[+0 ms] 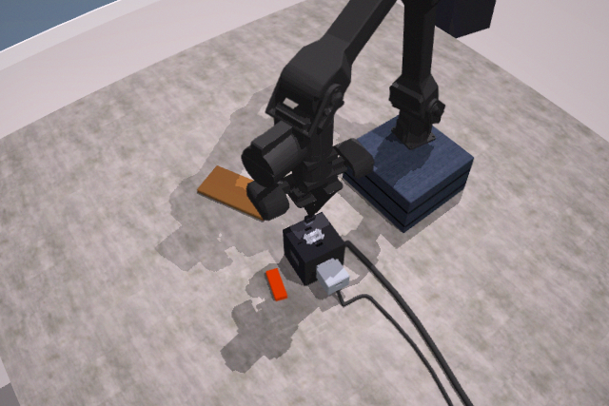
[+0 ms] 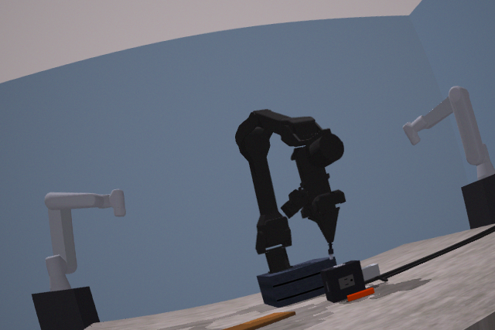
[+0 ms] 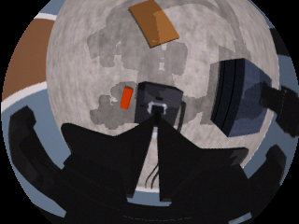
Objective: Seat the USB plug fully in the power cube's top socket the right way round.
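The orange block is 8 cm ahead of my gripper tip, 2 cm to the left of it and 13 cm below it. The rest, counted from my gripper tip: USB plug: 2 cm below; then flat board: 5 cm ahead, 20 cm to the right, 13 cm below.
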